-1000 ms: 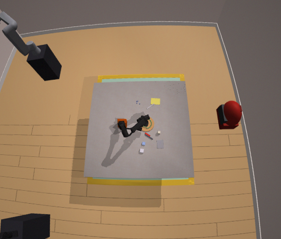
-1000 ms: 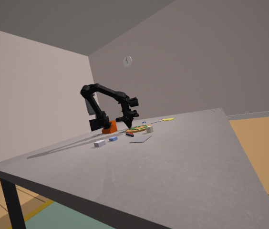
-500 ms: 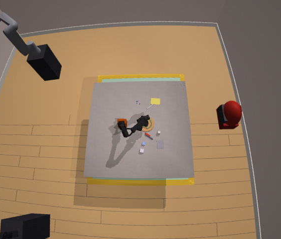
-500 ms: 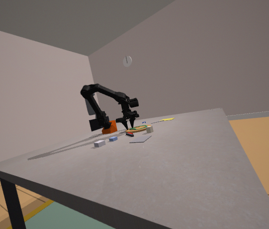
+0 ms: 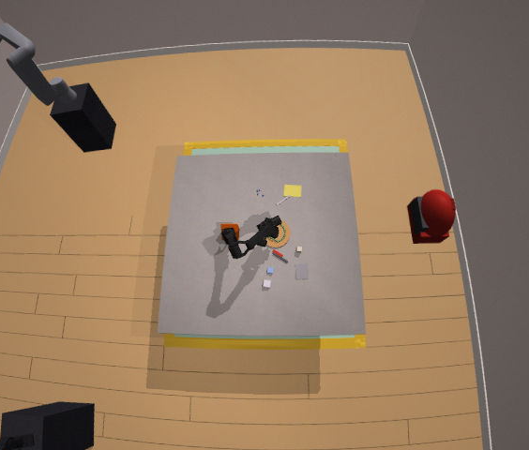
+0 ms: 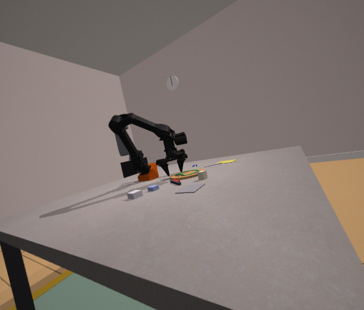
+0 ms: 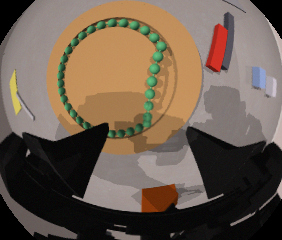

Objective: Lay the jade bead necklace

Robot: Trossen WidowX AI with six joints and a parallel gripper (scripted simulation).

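Now: the round wooden bead board 6 cm ahead of my gripper tip, 2 cm to the left of it and 1 cm below it. The rest, counted from my gripper tip: beige cube 21 cm ahead, 11 cm to the right; then red-handled tool 13 cm to the right, 8 cm ahead, 1 cm below; then blue block 23 cm to the right, 1 cm below, 1 cm ahead.
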